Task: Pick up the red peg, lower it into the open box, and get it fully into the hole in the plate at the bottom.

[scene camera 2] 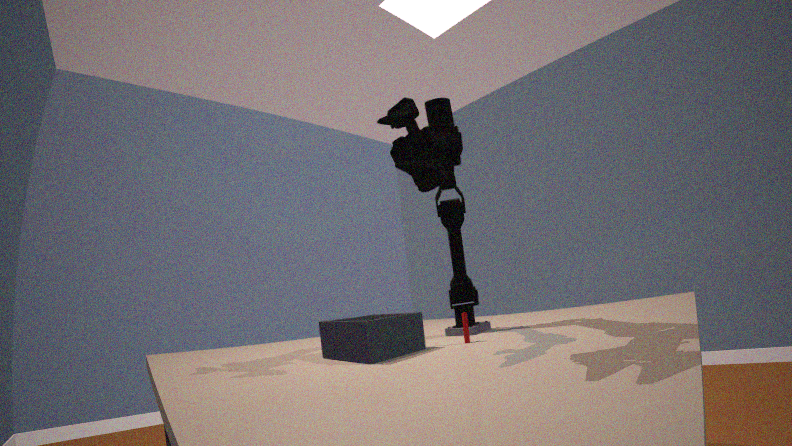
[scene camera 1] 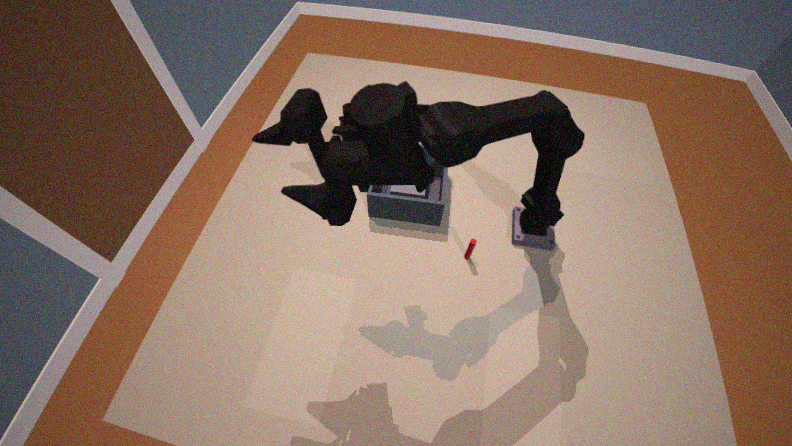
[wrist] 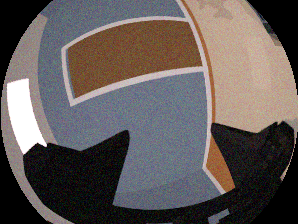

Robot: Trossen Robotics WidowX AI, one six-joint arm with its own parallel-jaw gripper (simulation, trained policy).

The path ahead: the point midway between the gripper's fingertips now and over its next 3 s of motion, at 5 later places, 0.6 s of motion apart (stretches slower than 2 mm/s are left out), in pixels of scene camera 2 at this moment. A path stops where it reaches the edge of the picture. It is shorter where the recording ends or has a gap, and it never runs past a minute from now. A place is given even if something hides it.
My gripper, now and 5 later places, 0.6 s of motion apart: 387,142; 411,190; 449,251; 463,294; 466,325; 466,340
